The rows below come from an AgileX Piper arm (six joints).
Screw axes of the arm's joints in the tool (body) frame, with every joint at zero. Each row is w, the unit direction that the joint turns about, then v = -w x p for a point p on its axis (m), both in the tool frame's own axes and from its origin. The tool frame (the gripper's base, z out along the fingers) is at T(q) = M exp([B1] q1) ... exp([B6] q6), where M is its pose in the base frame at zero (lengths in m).
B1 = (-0.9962, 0, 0.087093, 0.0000, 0.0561, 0.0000)
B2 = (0, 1, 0, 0.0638, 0.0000, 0.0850)
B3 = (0, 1, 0, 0.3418, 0.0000, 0.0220)
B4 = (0, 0, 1, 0.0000, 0.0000, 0.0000)
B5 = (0, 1, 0, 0.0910, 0.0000, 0.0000)
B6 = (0, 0, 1, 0.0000, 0.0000, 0.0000)
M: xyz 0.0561 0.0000 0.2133 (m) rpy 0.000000 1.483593 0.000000 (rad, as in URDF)
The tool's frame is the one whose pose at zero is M.
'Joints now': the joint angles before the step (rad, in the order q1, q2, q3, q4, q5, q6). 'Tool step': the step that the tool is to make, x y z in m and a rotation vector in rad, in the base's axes. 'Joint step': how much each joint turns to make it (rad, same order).
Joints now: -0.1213, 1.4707, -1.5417, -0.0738, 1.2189, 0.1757
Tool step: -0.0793, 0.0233, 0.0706, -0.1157, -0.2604, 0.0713
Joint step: 0.1020, -0.2684, 0.0000, -0.1016, 0.0003, 0.0007
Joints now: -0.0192, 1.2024, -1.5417, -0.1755, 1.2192, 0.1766
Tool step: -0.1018, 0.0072, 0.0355, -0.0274, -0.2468, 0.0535
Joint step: 0.0724, -0.3014, 0.0553, -0.0363, -0.0003, -0.0007
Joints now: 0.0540, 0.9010, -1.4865, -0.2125, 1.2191, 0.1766
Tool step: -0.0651, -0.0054, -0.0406, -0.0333, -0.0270, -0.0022
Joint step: 0.0057, -0.2747, 0.2448, -0.0258, 0.0011, -0.0178
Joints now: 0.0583, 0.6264, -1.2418, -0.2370, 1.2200, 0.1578
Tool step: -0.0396, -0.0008, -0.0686, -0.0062, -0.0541, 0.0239
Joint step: -0.0001, -0.2907, 0.3221, 0.0098, -0.0883, -0.0046
